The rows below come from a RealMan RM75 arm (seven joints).
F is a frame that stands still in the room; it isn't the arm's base.
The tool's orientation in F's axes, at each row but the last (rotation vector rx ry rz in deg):
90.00, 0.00, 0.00
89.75, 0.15, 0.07
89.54, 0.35, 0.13
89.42, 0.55, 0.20
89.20, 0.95, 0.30
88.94, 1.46, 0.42
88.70, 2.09, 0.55
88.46, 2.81, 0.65
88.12, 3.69, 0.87
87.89, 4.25, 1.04
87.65, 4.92, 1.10
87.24, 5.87, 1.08
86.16, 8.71, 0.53
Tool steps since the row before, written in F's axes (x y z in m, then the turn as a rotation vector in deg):
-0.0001, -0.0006, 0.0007, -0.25, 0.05, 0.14
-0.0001, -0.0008, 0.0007, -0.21, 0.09, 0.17
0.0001, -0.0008, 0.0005, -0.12, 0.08, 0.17
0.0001, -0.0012, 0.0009, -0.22, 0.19, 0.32
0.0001, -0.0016, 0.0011, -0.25, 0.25, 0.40
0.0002, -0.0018, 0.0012, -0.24, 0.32, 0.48
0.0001, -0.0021, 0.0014, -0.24, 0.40, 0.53
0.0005, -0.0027, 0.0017, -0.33, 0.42, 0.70
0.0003, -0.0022, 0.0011, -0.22, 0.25, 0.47
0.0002, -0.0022, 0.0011, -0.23, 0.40, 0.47
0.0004, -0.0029, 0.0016, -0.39, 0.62, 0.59
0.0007, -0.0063, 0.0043, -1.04, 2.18, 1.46
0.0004, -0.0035, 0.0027, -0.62, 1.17, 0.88
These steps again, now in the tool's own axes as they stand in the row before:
-0.0001, 0.0007, 0.0006, -0.25, 0.14, -0.05
-0.0001, 0.0007, 0.0008, -0.21, 0.17, -0.09
0.0001, 0.0005, 0.0008, -0.12, 0.17, -0.08
0.0001, 0.0009, 0.0012, -0.22, 0.32, -0.19
0.0001, 0.0011, 0.0016, -0.25, 0.40, -0.25
0.0001, 0.0012, 0.0018, -0.24, 0.48, -0.32
0.0000, 0.0014, 0.0021, -0.24, 0.53, -0.40
0.0004, 0.0016, 0.0028, -0.33, 0.70, -0.41
0.0002, 0.0010, 0.0022, -0.22, 0.47, -0.25
0.0000, 0.0010, 0.0022, -0.22, 0.48, -0.40
0.0001, 0.0015, 0.0030, -0.37, 0.60, -0.62
0.0000, 0.0040, 0.0065, -0.95, 1.51, -2.19
-0.0002, 0.0025, 0.0037, -0.58, 0.90, -1.17

